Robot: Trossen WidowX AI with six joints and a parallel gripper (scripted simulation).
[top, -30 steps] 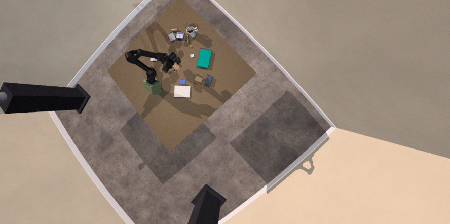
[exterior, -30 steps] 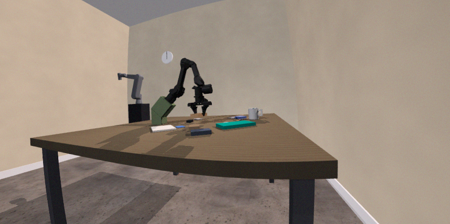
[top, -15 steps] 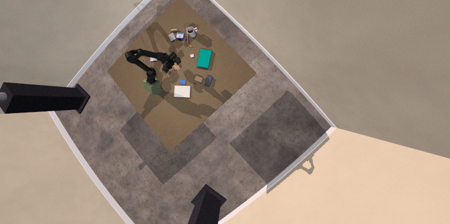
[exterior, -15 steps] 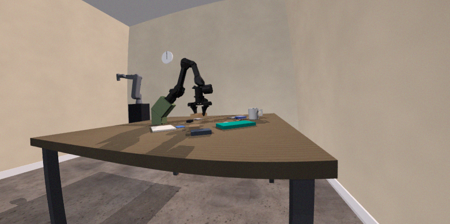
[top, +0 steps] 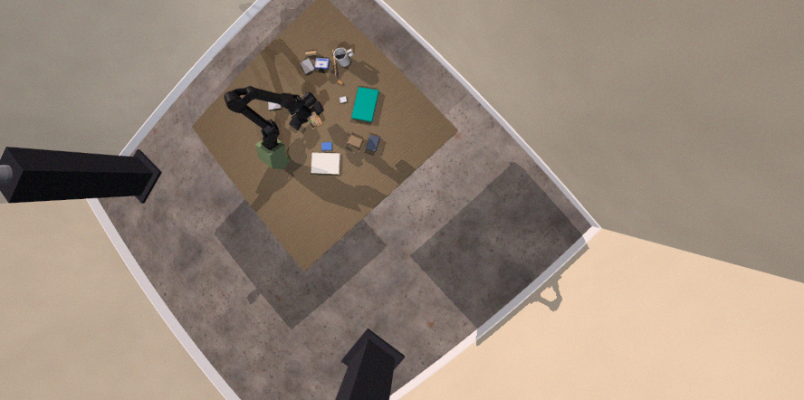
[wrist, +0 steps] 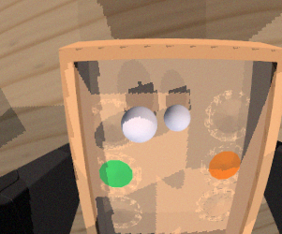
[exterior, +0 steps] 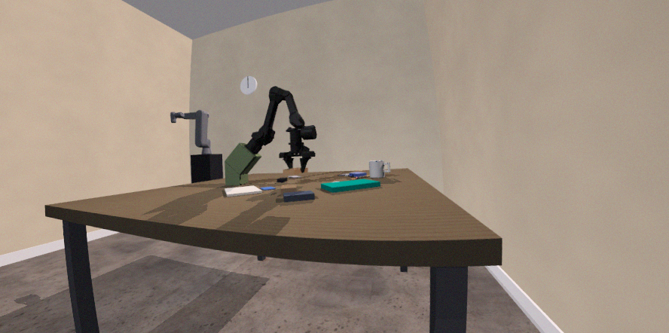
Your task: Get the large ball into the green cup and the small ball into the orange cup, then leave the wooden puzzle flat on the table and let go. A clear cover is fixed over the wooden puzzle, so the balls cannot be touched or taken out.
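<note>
Right now the wooden puzzle is 10 mm behind my hand, 10 mm to the right of it and 30 mm below it. Round my hand: black block 110 mm behind, 100 mm to the left, 80 mm below; blue block 100 mm behind, 150 mm to the right, 90 mm below; white pad 190 mm behind, 210 mm to the right, 80 mm below.
</note>
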